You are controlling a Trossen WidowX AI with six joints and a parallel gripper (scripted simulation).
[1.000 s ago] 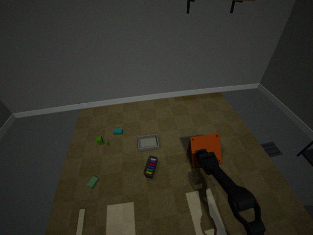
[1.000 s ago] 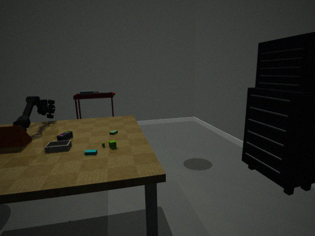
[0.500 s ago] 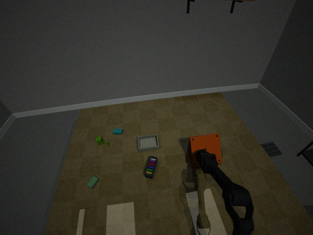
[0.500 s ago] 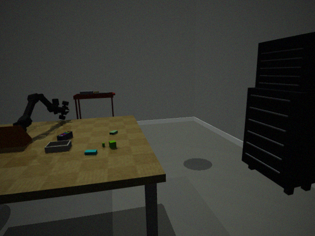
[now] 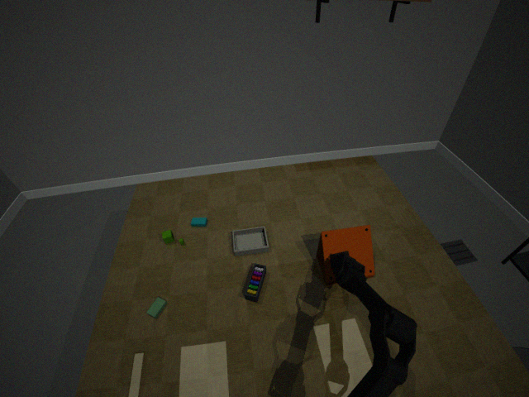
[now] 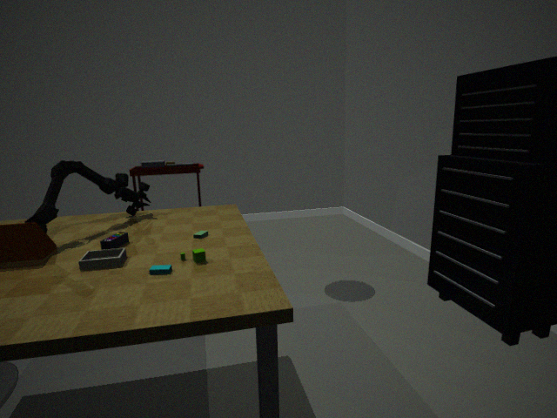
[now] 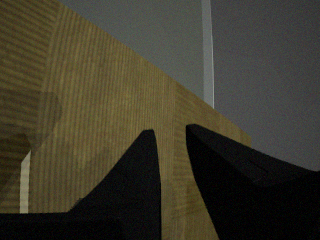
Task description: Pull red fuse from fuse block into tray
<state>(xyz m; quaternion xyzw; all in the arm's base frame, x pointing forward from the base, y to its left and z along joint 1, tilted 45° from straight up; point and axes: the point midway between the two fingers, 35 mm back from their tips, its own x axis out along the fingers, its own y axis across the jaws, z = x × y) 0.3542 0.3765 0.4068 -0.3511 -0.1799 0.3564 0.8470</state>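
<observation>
Right now the red fuse is 90 mm behind my gripper tip, 590 mm to the right of it and 20 mm below it. Round my gripper tip: tray (90 mm behind, 760 mm to the right, 50 mm below).
</observation>
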